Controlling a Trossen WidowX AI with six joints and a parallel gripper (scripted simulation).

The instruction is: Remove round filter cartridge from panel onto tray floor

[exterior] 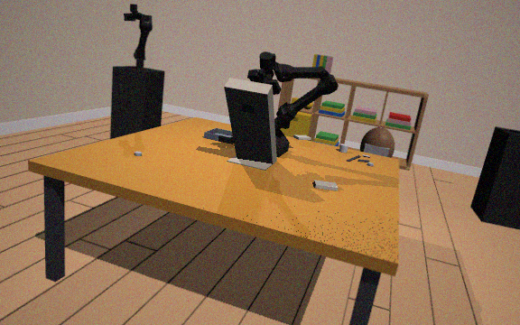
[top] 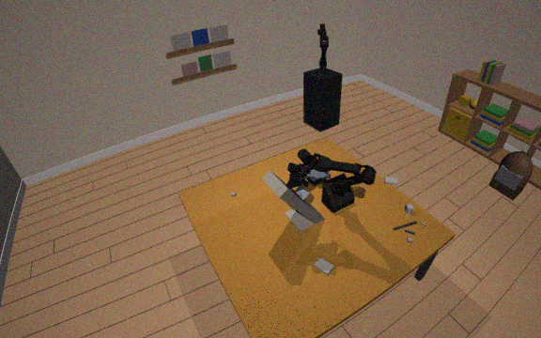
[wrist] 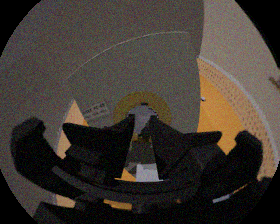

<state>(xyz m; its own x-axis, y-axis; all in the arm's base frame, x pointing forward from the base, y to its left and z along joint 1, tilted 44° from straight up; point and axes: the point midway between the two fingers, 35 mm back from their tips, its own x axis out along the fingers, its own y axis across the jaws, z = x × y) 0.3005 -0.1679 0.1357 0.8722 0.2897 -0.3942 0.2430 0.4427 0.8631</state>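
My gripper tip is 10 mm short of the round filter cartridge and 10 mm above it. Also, from my gripper tip: grey service panel: 110 mm below, 50 mm behind; tray: 430 mm behind, 280 mm below, 250 mm to the right.
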